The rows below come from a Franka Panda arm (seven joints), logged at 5 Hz.
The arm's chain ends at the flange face. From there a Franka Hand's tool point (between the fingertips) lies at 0.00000 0.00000 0.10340 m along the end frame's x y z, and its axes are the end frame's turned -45 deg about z.
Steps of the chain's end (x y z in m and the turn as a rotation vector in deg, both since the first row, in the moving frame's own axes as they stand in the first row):
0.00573 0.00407 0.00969 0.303 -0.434 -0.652
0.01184 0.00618 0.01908 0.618 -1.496 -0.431
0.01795 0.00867 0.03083 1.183 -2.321 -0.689
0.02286 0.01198 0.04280 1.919 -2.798 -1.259
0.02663 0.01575 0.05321 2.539 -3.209 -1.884
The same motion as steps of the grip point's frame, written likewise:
0.00100 0.00599 0.00969 0.521 -0.093 -0.652
0.00287 0.01005 0.01904 1.495 -0.621 -0.431
0.00508 0.01436 0.03072 2.478 -0.805 -0.689
0.00651 0.01863 0.04262 3.335 -0.622 -1.259
0.00672 0.02265 0.05295 4.064 -0.474 -1.884

